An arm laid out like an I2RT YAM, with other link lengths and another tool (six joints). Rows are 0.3 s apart.
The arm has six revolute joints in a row. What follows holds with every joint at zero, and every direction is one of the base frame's. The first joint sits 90.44 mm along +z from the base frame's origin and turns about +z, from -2.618 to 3.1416 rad. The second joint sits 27.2 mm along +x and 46.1 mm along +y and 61.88 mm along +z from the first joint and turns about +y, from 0 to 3.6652 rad. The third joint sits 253.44 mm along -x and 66.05 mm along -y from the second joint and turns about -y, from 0 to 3.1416 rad. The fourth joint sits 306.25 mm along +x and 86 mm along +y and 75 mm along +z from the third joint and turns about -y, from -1.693 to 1.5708 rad. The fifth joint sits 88.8 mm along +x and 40.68 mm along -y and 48.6 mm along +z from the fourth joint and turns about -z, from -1.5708 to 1.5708 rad. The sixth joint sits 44.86 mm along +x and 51.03 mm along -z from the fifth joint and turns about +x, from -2.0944 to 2.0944 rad. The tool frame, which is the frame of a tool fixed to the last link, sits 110 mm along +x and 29 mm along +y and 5 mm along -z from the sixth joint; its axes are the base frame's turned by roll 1.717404, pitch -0.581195 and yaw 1.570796 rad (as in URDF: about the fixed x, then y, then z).
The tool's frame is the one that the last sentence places.
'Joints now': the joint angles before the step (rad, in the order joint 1, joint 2, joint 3, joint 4, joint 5, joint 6). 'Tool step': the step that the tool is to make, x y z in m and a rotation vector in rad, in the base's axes. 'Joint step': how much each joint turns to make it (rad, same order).
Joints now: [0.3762, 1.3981, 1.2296, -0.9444, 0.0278, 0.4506]
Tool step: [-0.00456, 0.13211, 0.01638, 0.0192, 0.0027, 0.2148]
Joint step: [0.2664, 0.2878, 0.3296, -0.0365, 0.0068, 0.0543]
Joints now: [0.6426, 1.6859, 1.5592, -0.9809, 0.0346, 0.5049]
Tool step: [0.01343, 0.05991, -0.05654, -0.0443, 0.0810, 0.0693]
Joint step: [0.0706, 0.2848, 0.1926, 0.0011, -0.0144, 0.0078]
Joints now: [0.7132, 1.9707, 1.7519, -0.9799, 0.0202, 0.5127]
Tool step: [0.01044, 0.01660, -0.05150, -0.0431, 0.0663, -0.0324]
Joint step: [0.0123, 0.1639, 0.0824, 0.0022, 0.0039, 0.0459]
